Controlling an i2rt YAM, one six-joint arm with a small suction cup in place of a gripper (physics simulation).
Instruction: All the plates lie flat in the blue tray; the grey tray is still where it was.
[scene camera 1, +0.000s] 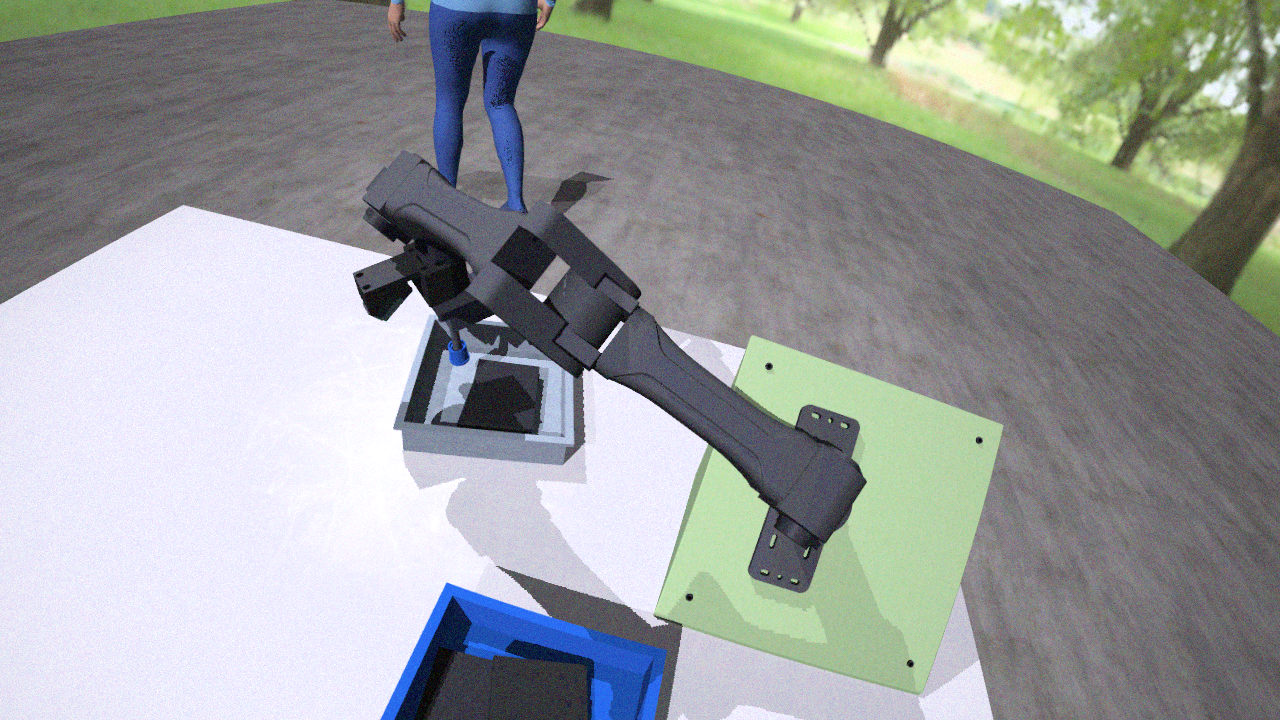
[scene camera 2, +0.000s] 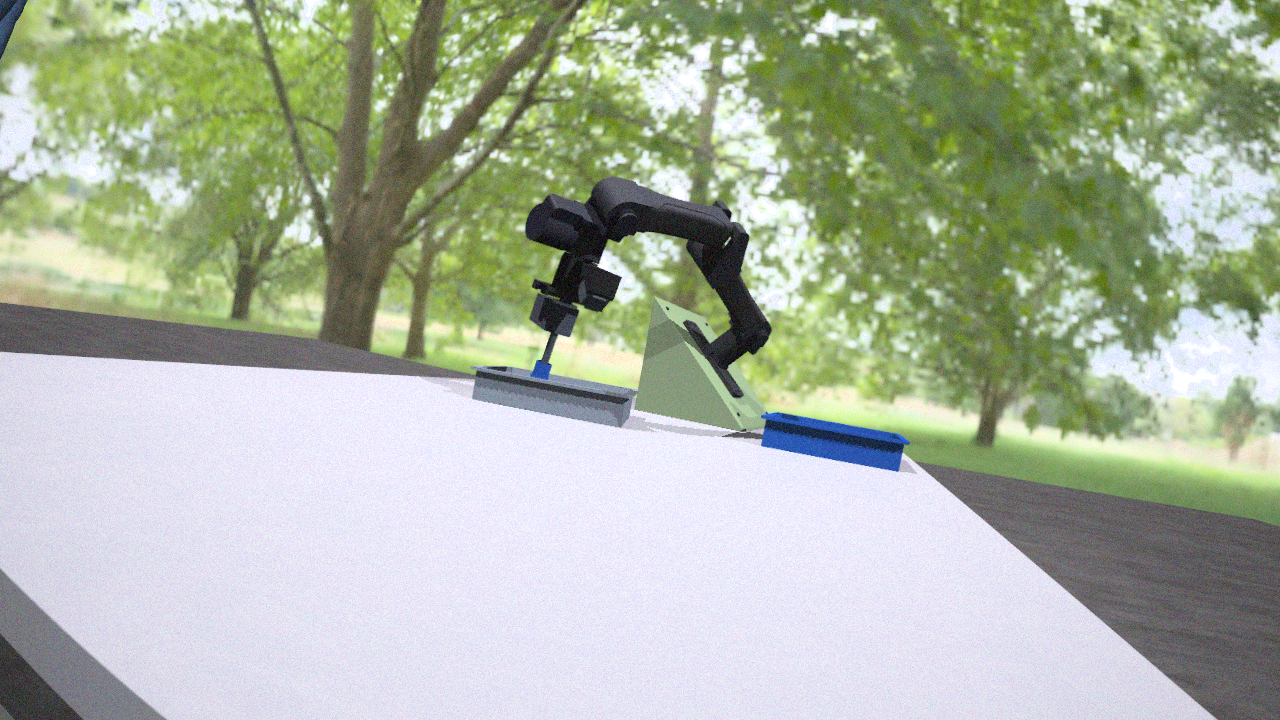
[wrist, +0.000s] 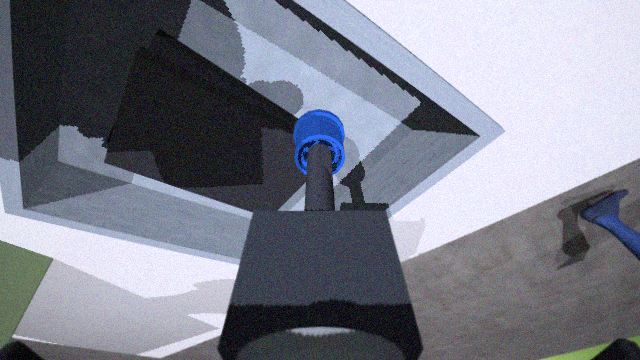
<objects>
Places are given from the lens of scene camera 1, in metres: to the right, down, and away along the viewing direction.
my suction cup (scene camera 1: 458, 358): -0.25, 0.00, 0.79
blue tray (scene camera 1: 619, 672): -0.02, 0.32, 0.54
grey tray (scene camera 1: 435, 393): -0.29, 0.05, 0.80
The marked spots on the blue tray and my suction cup are 0.46 m apart.
</objects>
